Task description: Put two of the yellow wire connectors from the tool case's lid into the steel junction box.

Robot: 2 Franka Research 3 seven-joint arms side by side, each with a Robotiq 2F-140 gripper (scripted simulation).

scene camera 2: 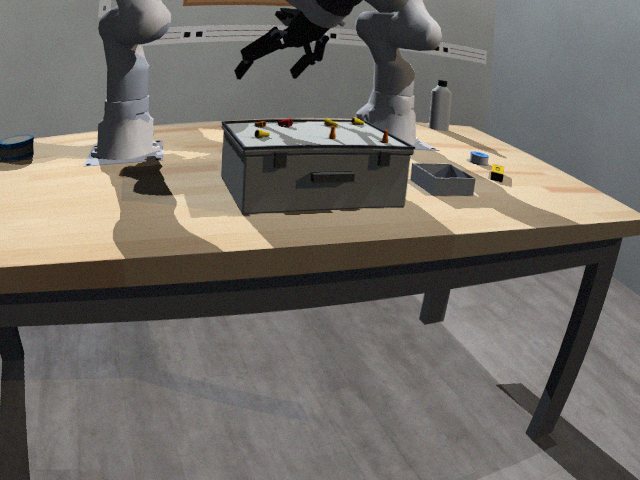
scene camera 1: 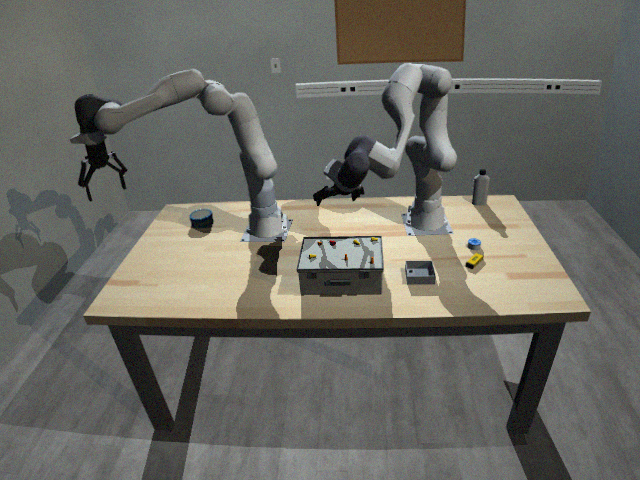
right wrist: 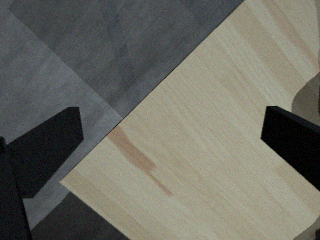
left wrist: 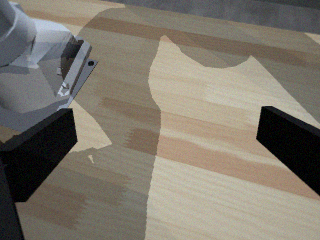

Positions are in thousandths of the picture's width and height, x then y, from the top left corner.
Labels:
right gripper: scene camera 1 168, 405; right wrist 539, 515; not seen in scene camera 2 (out of frame); not seen in the left wrist view (out of frame)
grey tool case: scene camera 2 560, 322; scene camera 1 513, 570; not seen in the right wrist view (out of frame); not seen in the left wrist view (out of frame)

